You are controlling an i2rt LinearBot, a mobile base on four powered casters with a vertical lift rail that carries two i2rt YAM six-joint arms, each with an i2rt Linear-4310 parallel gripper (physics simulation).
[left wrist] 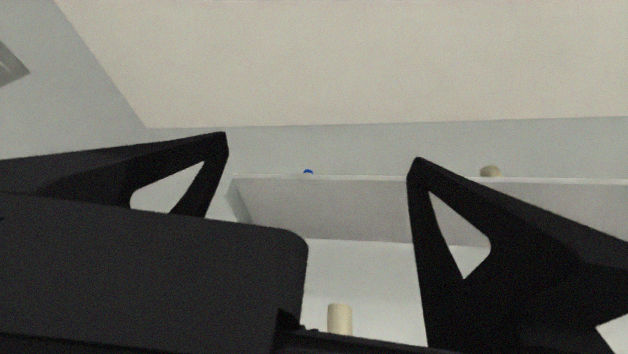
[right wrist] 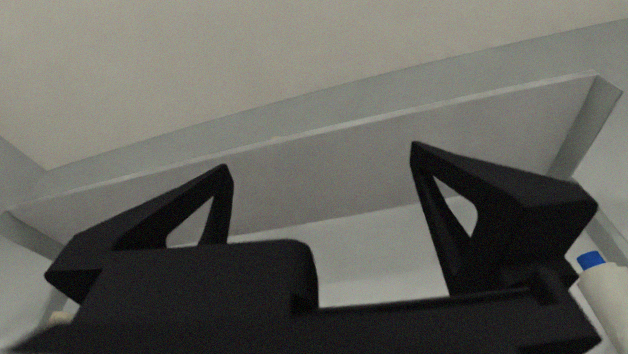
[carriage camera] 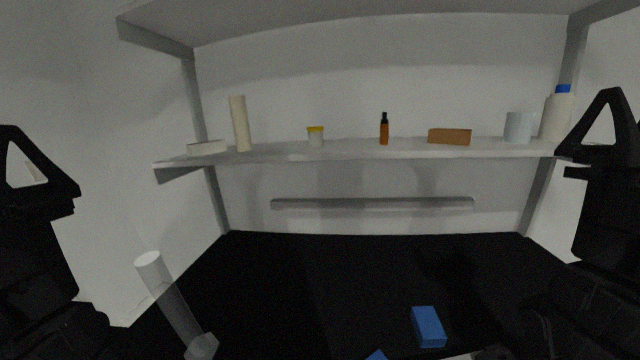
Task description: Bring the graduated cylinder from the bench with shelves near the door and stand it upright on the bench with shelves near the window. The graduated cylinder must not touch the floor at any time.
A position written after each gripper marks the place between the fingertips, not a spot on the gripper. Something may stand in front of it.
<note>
In view: the left gripper (left wrist: 318,155) and the right gripper (right wrist: 318,162).
</note>
